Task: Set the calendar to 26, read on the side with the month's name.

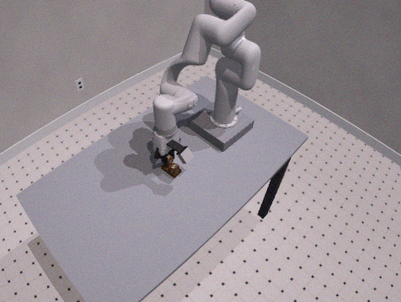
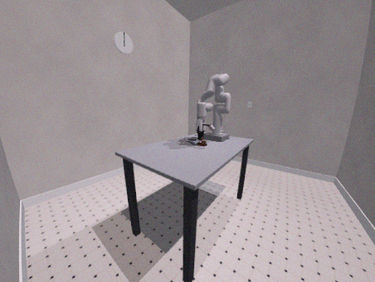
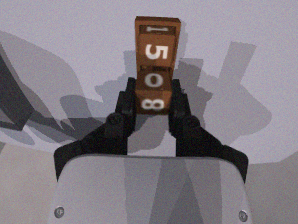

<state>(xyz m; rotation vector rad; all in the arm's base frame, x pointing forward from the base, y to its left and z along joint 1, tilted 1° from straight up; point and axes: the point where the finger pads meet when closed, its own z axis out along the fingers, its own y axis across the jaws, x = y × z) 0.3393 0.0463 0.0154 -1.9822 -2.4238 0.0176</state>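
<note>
Now: hand 2 cm to the right of the brown wooden tray and 6 cm above it. Also, from my hand: brown cube (2 cm below).
</note>
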